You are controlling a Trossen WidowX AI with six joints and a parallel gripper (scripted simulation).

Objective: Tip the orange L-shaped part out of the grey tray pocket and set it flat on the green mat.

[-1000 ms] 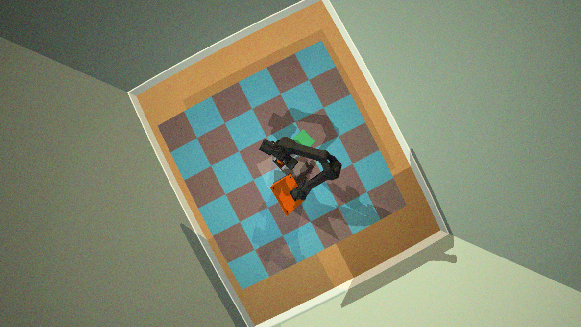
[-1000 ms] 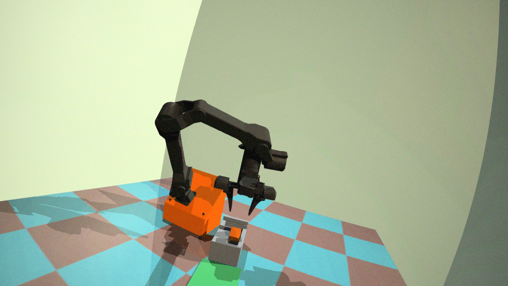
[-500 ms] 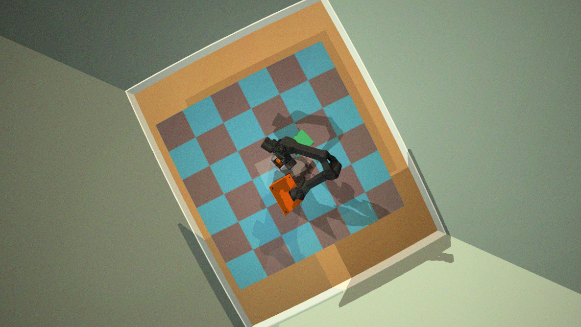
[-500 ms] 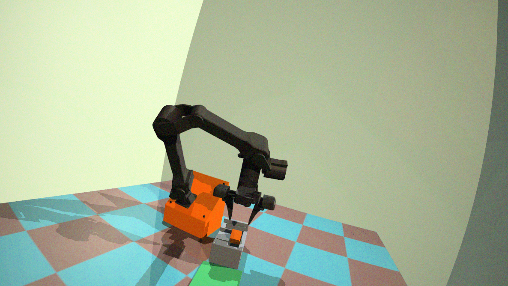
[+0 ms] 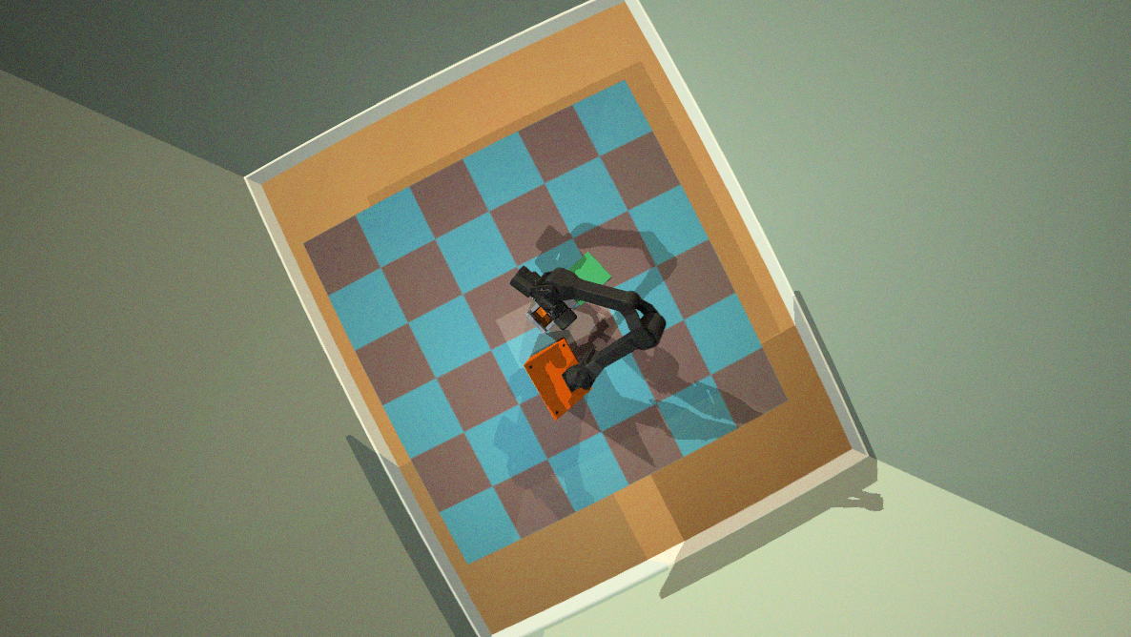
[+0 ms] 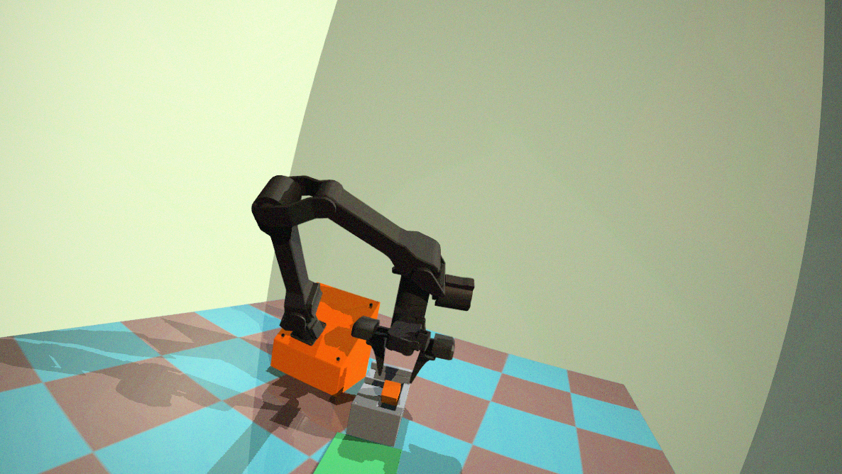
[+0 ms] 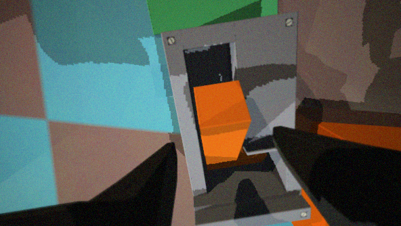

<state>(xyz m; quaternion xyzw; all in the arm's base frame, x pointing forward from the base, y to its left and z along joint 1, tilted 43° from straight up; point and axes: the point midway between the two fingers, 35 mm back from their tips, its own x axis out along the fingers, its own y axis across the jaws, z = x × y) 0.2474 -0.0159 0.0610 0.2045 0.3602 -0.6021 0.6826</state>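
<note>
Now: gripper tip 30 mm past the orange L-shaped part, 30 mm to the right of it and 60 mm above it. The rest, counted from my gripper tip: green mat (20 mm ahead, 150 mm to the right, 120 mm below).
</note>
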